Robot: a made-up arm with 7 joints.
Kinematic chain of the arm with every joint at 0, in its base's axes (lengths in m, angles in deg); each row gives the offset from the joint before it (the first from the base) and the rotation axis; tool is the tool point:
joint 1: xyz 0 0 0.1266 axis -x
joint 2: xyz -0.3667 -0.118 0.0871 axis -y
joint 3: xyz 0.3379 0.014 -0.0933 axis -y
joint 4: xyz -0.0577 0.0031 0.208 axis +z
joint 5: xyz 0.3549 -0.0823 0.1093 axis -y
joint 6: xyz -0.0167 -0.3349 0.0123 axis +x
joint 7: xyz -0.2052 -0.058 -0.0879 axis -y
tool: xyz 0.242 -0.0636 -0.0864
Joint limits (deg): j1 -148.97..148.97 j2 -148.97..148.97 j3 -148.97..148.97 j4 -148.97..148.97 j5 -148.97..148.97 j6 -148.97..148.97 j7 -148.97..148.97
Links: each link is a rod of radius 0.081 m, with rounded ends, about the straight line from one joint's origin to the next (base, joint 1, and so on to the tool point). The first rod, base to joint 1, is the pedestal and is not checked.
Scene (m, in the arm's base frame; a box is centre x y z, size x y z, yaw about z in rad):
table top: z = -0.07
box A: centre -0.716 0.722 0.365 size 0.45 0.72 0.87 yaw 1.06
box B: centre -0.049 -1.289 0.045 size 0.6 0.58 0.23 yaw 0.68
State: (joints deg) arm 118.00 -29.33 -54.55 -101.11 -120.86 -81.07 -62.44
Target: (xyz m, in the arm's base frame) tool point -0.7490 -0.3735 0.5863
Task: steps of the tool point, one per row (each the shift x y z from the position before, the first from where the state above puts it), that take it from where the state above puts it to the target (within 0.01 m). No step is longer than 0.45 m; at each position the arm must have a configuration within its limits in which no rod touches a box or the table.
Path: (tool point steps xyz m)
1: -0.0743 -0.0694 0.3946
2: -0.0564 -0.2324 0.3312
3: -0.0351 -0.3495 0.2046
4: -0.0136 -0.3992 0.0428
5: 0.0044 -0.3748 -0.1209
6: 0.0166 -0.2857 -0.2548
7: -0.0010 0.2969 0.2197
8: -0.1338 0.2844 0.1175
9: -0.2204 0.1986 0.0090
10: -0.2389 0.0685 -0.0798
11: -0.1864 -0.0662 -0.1337
12: -0.0794 -0.1649 -0.1527
13: 0.0507 -0.2016 -0.1494

